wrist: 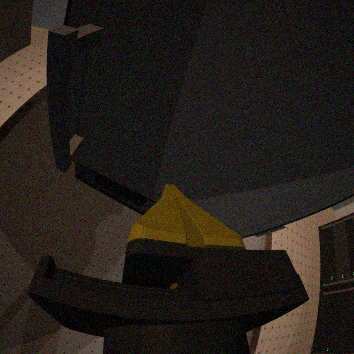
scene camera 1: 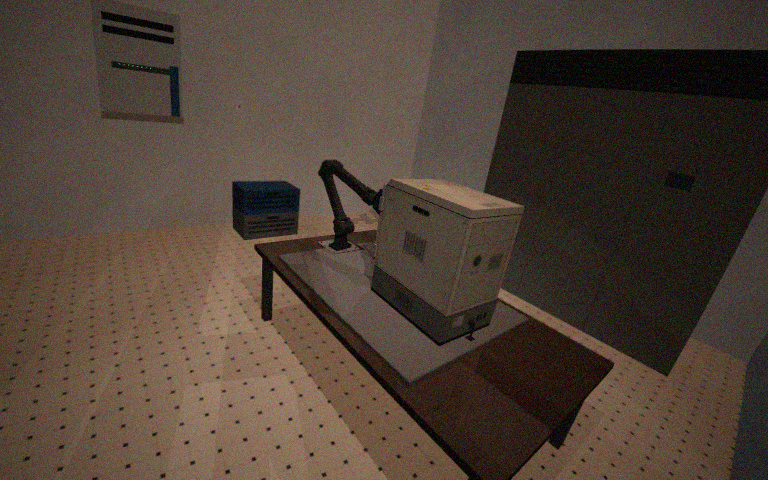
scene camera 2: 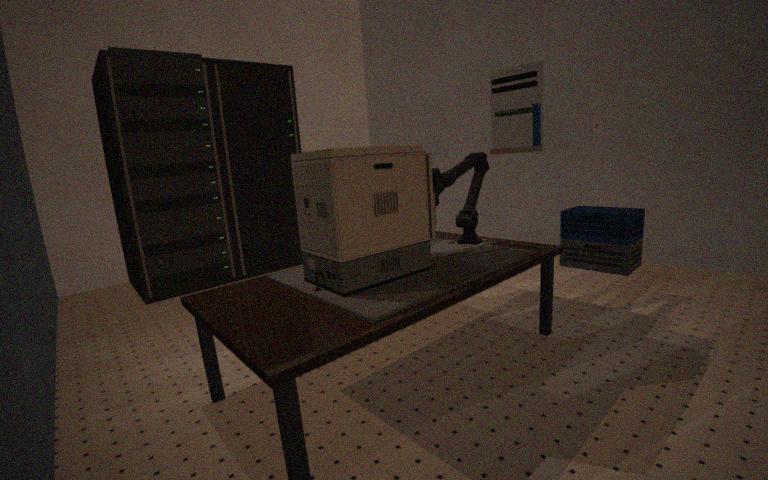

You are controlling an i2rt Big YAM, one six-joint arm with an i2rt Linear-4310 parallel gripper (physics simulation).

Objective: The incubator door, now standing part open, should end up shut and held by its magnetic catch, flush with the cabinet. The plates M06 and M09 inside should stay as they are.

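Places are measured from the arm's base along level axes (x left, y back, z up), in centimetres.
Where they show: gripper, fingertip midpoint: (wrist: 167,190); arm's base, link origin: (scene camera 1: 340,246) (scene camera 2: 469,242).
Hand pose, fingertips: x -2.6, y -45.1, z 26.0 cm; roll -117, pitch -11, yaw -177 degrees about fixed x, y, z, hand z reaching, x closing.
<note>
Things, the pixels of their top centre, and the offset from my fingertips. "pt": a spot on its surface instead. Level surfaces: height alone.
- incubator cabinet, top centre: (scene camera 1: 450,190) (scene camera 2: 359,148) dx -8.6, dy -28.8, dz +29.1 cm
- dark door face, surface spot: (wrist: 240,110) pt dx -2.0, dy -4.2, dz +6.4 cm
- grey mat, surface height: dz -25.9 cm
- brown table, surface height: dz -27.2 cm
The incubator cabinet (scene camera 1: 433,277) (scene camera 2: 356,226) is a pale box on a grey base. Its door (scene camera 2: 432,198) shows as a thin, nearly edge-on strip at the cabinet's right side in scene camera 2, close to the front; whether it is flush or caught cannot be told. In the wrist view the dark door face (wrist: 240,110) fills the upper part, with its upright handle (wrist: 60,100) at the left. My gripper (wrist: 167,190) is shut and empty, its yellow fingertips at the lower part of the door face; contact is unclear. Plates M06 and M09 are hidden.
The cabinet stands on a grey mat (scene camera 1: 407,362) (scene camera 2: 373,308) on a brown table (scene camera 1: 526,390) (scene camera 2: 249,328). The arm's base (scene camera 1: 339,244) (scene camera 2: 468,238) is on the door side. A blue and grey crate stack (scene camera 1: 266,209) (scene camera 2: 602,240) and dark racks (scene camera 2: 113,169) stand beyond the table.
</note>
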